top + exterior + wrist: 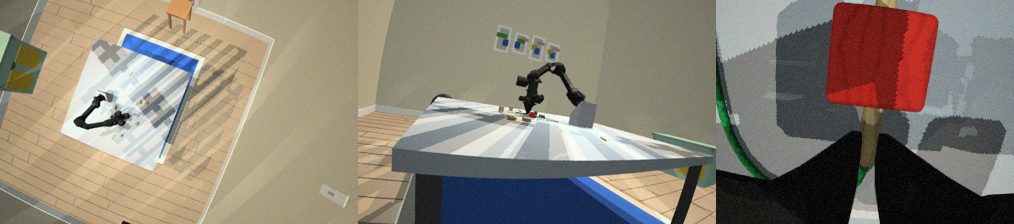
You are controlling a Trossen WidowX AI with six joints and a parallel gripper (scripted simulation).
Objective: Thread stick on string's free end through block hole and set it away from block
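Now: the red block 20 mm behind my gripper tip and 30 mm to the left of it. The rest, counted from my gripper tip: stick (150 mm behind, 530 mm to the left, 10 mm below); then round wooden button (140 mm behind, 90 mm to the right, 10 mm below).
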